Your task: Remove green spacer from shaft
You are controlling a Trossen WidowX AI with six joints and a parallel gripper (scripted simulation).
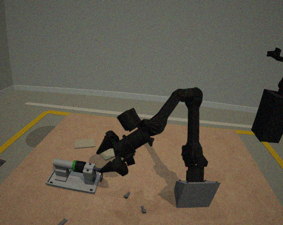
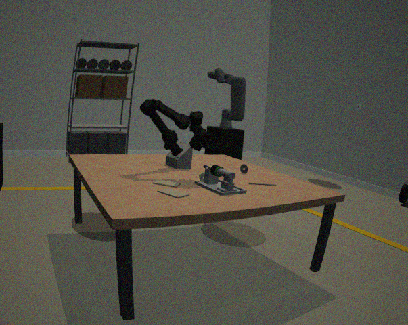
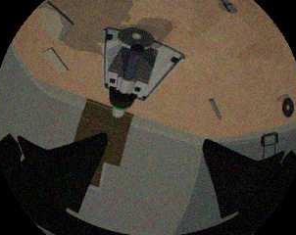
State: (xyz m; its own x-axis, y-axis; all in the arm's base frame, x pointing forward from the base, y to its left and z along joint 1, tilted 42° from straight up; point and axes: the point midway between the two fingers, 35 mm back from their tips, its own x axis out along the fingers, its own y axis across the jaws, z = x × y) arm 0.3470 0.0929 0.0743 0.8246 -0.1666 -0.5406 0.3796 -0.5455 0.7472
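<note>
The black spacer is 90 mm ahead of my gripper tip, 40 mm to the right of it and 80 mm below it. The rest, counted from my gripper tip: green spacer (120 mm ahead, 30 mm to the right, 80 mm below); grey fixture (150 mm ahead, 30 mm to the right, 110 mm below); thin rod (120 mm ahead, 260 mm to the left, 160 mm below).
</note>
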